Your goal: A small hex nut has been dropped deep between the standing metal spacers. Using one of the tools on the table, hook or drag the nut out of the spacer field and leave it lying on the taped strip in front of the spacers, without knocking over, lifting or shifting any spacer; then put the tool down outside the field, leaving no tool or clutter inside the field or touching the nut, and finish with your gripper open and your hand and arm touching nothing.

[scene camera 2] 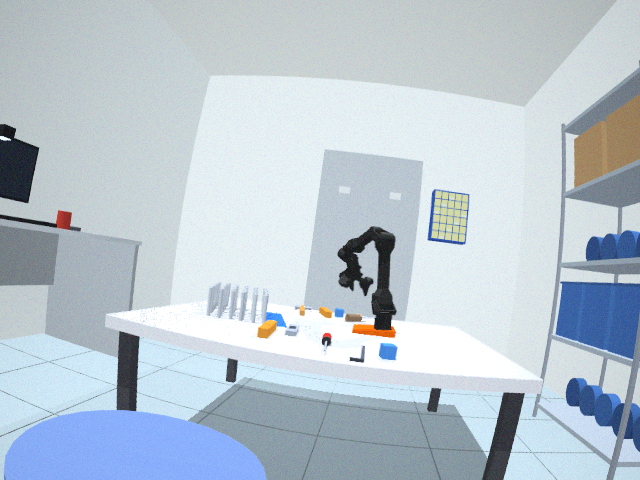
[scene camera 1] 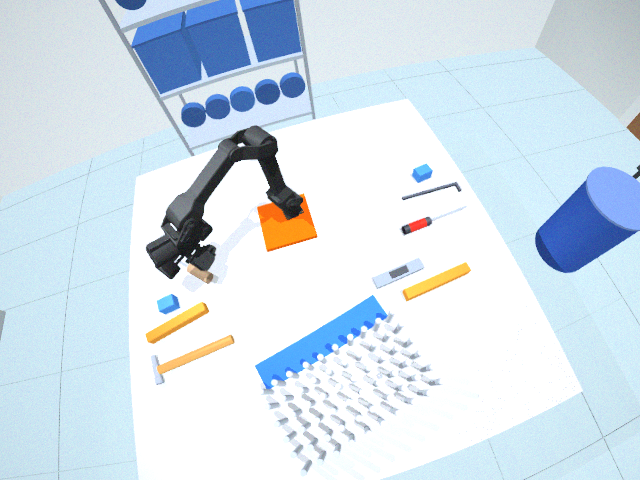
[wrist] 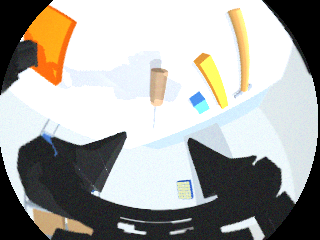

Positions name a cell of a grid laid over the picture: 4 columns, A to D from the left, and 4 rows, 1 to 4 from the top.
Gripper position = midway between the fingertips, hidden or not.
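Gripper (scene camera 1: B3), (wrist: B3) open, holding nothing. A hammer (scene camera 1: A4), a blue taped strip (scene camera 1: B3), an orange bar (scene camera 1: B3) and another orange bar (scene camera 1: C3) are visible.
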